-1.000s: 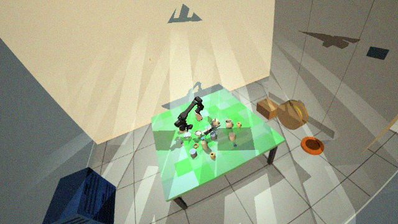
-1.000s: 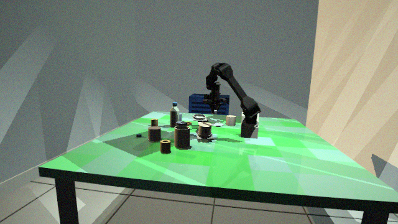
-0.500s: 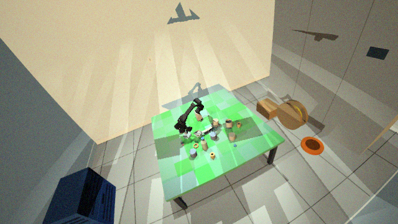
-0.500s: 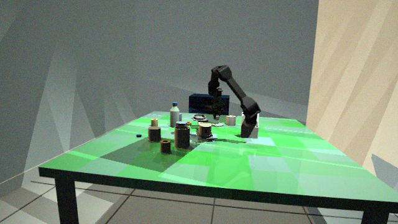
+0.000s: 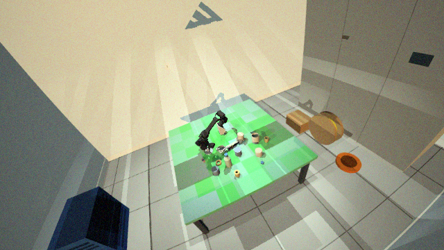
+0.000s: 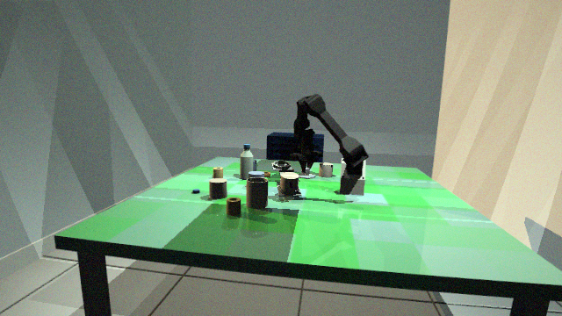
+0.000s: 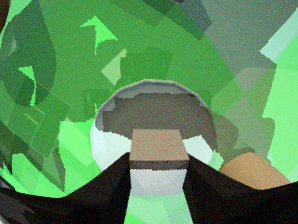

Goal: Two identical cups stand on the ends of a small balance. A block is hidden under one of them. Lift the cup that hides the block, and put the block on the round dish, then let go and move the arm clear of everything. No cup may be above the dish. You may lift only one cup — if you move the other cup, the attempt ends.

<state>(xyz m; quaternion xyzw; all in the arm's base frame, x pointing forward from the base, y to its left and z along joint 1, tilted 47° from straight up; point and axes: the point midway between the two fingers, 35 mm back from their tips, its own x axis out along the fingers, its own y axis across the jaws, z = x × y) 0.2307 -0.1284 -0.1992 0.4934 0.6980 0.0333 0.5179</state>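
Now: gripper tip 20 mm above the white round dish. The rest, counted from my gripper tip: grey balance (70 mm ahead, 250 mm to the left).
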